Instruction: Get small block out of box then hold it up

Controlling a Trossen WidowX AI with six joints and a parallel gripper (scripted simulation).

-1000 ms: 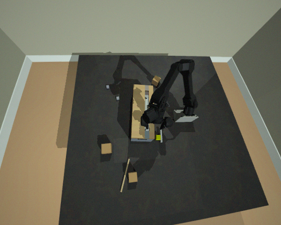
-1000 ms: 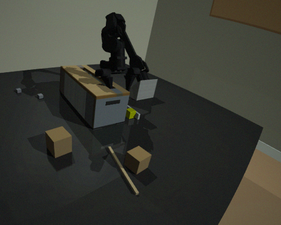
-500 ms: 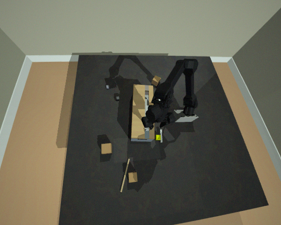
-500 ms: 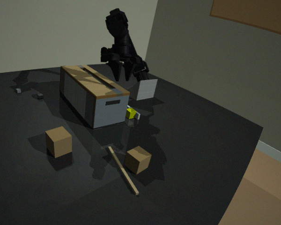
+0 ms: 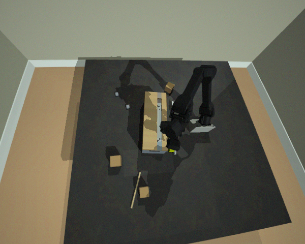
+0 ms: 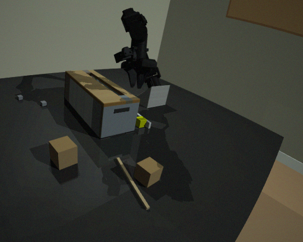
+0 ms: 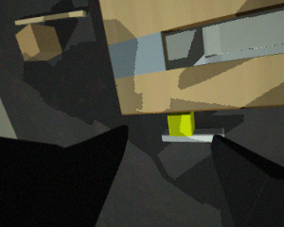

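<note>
Right now my gripper tip is 14 cm above the yellow-green block, 4 cm past it and 2 cm to the right of it. The rest, counted from my gripper tip: thin wooden stick (24 cm to the left, 20 cm ahead, 15 cm below); tan cube (45 cm to the right, 12 cm below, 8 cm behind); long box (15 cm to the right, 9 cm below, 3 cm ahead).
</note>
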